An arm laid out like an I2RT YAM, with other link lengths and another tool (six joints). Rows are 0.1 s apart.
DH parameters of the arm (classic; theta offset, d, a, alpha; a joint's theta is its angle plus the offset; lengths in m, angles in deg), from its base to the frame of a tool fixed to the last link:
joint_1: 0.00 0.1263 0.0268 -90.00
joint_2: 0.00 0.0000 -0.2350 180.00
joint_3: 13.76 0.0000 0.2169 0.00
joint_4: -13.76 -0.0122 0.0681 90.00
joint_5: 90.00 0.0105 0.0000 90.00
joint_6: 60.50 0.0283 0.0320 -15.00
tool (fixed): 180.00 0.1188 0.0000 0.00
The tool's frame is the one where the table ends.
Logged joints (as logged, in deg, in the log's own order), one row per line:
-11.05 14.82 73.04 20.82 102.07 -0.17
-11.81 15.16 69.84 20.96 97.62 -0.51
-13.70 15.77 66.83 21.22 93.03 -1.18
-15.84 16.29 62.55 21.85 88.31 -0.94
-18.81 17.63 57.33 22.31 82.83 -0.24
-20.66 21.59 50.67 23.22 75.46 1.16
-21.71 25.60 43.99 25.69 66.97 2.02
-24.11 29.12 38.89 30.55 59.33 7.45
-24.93 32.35 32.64 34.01 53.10 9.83
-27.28 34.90 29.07 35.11 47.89 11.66
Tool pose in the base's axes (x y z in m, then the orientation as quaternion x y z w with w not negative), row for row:
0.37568 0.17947 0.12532 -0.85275 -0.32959 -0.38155 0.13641
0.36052 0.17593 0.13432 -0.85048 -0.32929 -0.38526 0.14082
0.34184 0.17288 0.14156 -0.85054 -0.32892 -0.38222 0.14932
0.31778 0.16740 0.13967 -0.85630 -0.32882 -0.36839 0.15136
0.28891 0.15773 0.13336 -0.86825 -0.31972 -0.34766 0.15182
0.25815 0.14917 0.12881 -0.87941 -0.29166 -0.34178 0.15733
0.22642 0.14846 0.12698 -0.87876 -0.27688 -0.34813 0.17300
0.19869 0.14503 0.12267 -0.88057 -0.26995 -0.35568 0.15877
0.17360 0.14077 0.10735 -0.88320 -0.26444 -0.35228 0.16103
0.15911 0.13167 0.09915 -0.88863 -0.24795 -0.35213 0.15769
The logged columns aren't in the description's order. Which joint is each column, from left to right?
Columns, left to right: joint_4, joint_6, joint_3, joint_1, joint_2, joint_5.
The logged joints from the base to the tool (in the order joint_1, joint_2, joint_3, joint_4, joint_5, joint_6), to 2 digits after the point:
20.82 102.07 73.04 -11.05 -0.17 14.82
20.96 97.62 69.84 -11.81 -0.51 15.16
21.22 93.03 66.83 -13.70 -1.18 15.77
21.85 88.31 62.55 -15.84 -0.94 16.29
22.31 82.83 57.33 -18.81 -0.24 17.63
23.22 75.46 50.67 -20.66 1.16 21.59
25.69 66.97 43.99 -21.71 2.02 25.60
30.55 59.33 38.89 -24.11 7.45 29.12
34.01 53.10 32.64 -24.93 9.83 32.35
35.11 47.89 29.07 -27.28 11.66 34.90

